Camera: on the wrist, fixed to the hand. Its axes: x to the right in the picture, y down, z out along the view.
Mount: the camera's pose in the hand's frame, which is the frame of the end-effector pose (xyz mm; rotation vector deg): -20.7 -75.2 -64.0 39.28 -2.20 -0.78
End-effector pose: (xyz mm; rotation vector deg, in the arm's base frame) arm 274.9 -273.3 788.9 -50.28 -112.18 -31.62
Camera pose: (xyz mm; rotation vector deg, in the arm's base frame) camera 260.1 -372.4 800.4 -25.03 -113.88 8.17
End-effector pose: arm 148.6 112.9 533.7 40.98 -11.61 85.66
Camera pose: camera 198.5 136.8 449.3 73.60 17.50 88.25
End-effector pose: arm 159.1 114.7 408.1 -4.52 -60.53 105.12
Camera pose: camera 253.7 149.5 412.4 21.22 -23.19 120.06
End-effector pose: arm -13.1 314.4 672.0 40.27 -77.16 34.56
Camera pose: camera 82.0 313.2 638.3 73.10 -66.51 60.87
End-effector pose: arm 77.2 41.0 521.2 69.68 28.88 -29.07
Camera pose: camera 8.9 84.3 460.9 106.08 17.65 -42.78
